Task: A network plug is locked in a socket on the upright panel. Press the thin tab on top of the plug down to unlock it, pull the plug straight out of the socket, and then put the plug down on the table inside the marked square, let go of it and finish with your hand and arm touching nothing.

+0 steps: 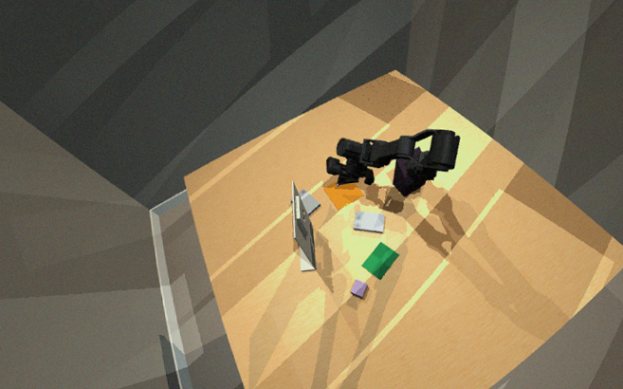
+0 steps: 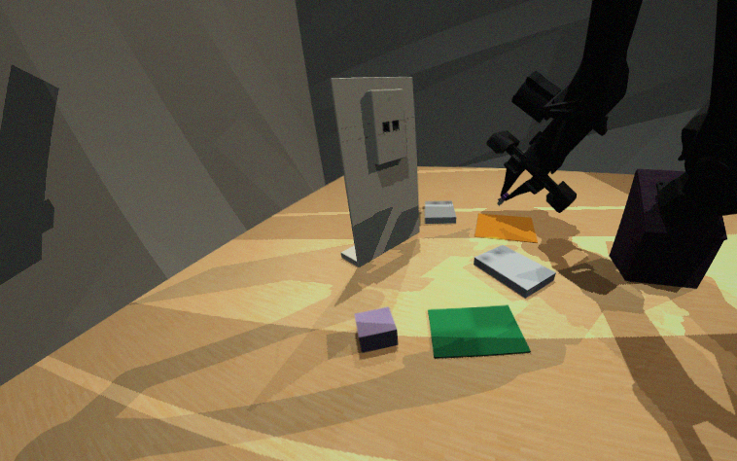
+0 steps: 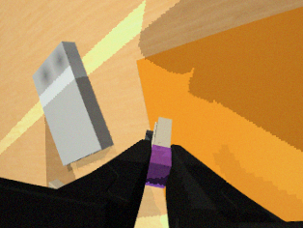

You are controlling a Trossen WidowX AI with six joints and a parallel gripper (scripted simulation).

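Right now the orange square is 6 cm below my gripper tip, 1 cm to the left of it and 1 cm behind it. Also, from my gripper tip: network plug (right at my gripper tip); then green square (31 cm to the left, 6 cm below, 4 cm ahead); then grey upright panel (21 cm ahead, 13 cm to the left, 7 cm above).
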